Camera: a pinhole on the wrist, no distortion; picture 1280 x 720 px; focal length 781.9 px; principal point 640.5 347.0 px. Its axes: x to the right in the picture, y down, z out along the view. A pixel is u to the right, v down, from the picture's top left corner.
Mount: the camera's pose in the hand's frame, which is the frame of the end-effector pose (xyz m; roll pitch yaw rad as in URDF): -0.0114 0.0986 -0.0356 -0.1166 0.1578 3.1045
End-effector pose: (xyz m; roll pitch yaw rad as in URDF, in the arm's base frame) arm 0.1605 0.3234 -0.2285 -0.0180 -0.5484 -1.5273
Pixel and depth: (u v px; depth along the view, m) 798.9 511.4 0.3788
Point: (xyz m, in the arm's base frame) 0.1340 0.6142 -0.0375
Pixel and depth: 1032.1 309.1 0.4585
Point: 0.2256 0.7898 -0.0672
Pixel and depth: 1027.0 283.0 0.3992
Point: 0.2431 0.7278 -0.0900
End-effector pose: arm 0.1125 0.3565 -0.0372 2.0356 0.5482 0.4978
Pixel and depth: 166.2 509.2 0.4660
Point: 0.3196 0.0366 -0.3560
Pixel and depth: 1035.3 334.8 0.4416
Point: 0.0069 -0.1036 0.0307
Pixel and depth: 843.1 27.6 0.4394
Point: 0.2025 -0.1182 0.0873
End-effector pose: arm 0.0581 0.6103 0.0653 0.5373 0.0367 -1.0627
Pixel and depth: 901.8 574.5 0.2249
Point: -0.0644 0.6764 0.2179
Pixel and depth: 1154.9 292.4 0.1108
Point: 0.0555 0.7200 0.1721
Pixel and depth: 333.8 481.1 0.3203
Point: -0.0356 0.4786 0.3159
